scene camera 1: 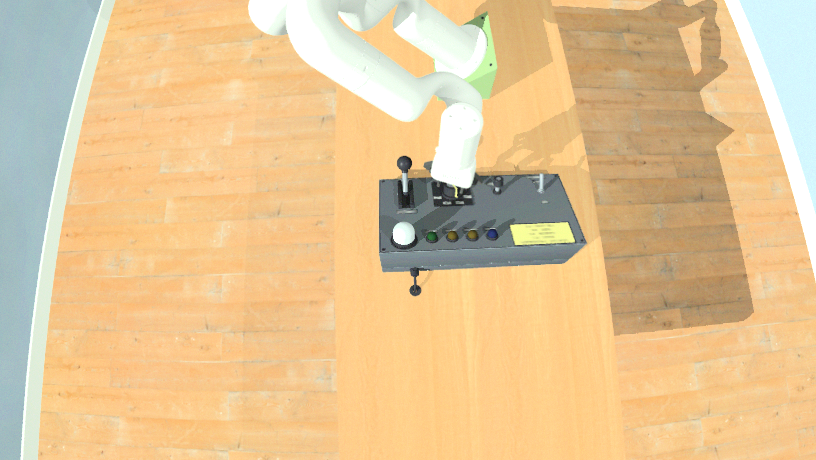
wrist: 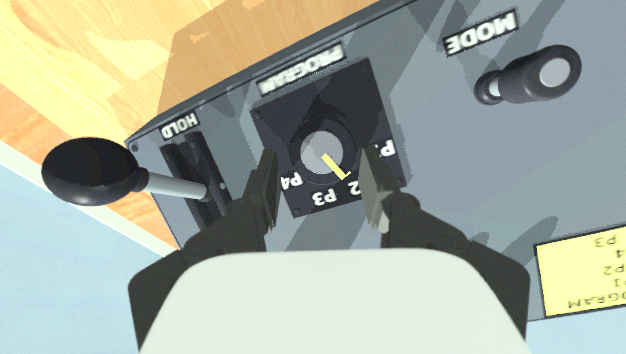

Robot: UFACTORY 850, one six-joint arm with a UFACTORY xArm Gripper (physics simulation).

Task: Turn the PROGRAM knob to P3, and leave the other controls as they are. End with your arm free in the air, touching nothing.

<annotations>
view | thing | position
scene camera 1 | my gripper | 451, 185
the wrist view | my gripper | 319, 165
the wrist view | mode knob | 549, 73
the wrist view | hold lever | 87, 171
</annotations>
